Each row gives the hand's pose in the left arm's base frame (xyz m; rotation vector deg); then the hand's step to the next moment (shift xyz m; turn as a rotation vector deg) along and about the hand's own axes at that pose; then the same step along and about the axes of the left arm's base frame.
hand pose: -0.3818 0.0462 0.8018 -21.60 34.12 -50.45
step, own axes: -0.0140 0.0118 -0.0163 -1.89 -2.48 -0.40
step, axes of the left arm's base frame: -0.0100 0.0171 -0.0144 -2.68 0.04 1.64
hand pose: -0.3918 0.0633 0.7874 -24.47 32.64 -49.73
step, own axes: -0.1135 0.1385 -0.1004 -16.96 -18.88 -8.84
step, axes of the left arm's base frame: -0.0398 0.1596 -0.1228 -25.35 1.67 8.78
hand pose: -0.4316 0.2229 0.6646 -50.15 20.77 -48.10
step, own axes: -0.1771 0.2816 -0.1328 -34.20 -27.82 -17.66
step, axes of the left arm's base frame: -0.0522 0.1673 -0.3124 -45.95 7.12 9.68
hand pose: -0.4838 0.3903 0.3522 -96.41 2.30 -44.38
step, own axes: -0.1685 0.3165 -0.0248 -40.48 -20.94 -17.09
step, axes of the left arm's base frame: -0.0242 -0.0373 -0.3567 -47.94 8.38 0.64
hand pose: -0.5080 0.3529 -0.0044 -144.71 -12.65 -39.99
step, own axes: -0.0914 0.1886 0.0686 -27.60 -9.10 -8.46
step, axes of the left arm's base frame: 0.0048 -0.1287 -0.1790 -29.84 2.90 -4.14
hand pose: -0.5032 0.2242 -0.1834 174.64 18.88 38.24
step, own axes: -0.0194 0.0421 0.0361 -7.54 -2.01 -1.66
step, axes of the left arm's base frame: 0.0063 -0.0437 -0.0388 -7.79 0.35 -1.70
